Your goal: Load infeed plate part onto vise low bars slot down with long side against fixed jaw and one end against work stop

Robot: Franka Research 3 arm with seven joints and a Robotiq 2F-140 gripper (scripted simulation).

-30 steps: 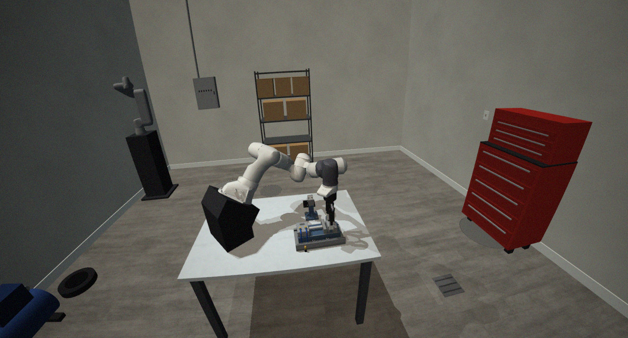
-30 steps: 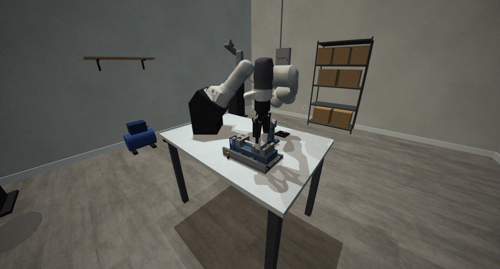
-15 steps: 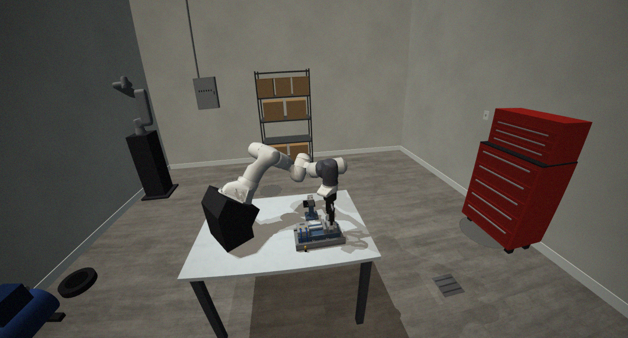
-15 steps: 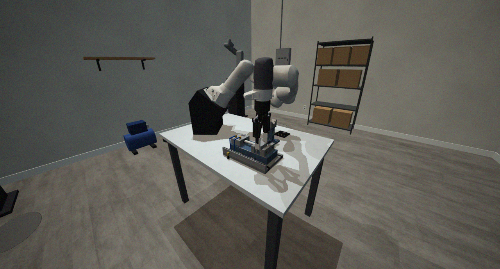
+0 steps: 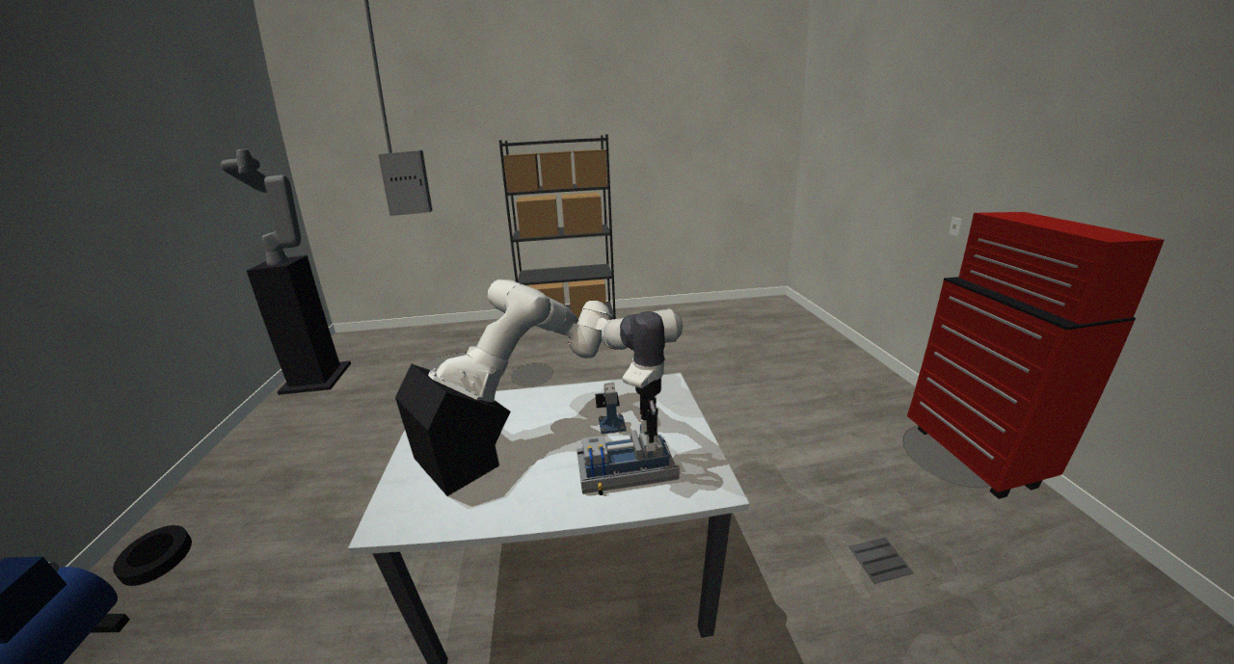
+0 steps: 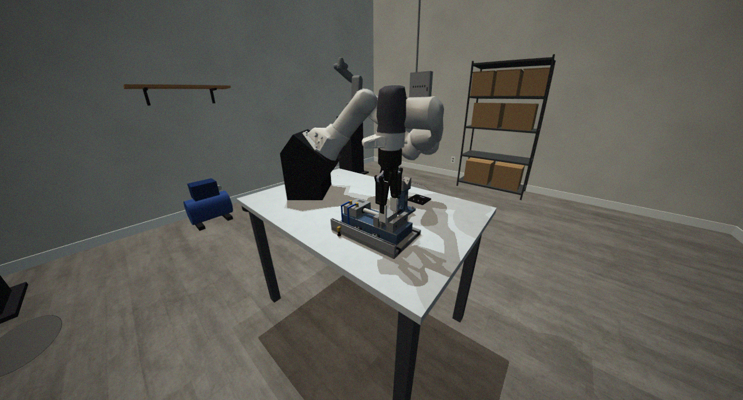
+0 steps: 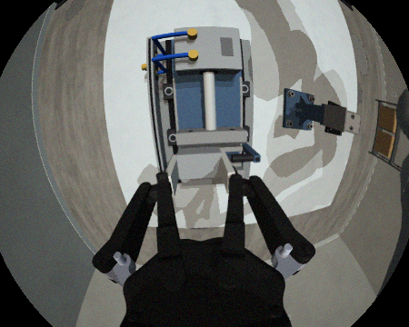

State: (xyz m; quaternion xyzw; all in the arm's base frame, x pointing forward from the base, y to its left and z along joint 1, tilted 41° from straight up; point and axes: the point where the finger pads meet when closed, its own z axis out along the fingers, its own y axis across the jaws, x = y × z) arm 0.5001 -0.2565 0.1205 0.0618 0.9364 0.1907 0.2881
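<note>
My hand is 3 cm above the part. Round my hand: black infeed plate 7 cm behind, 40 cm to the left, 12 cm below.
</note>
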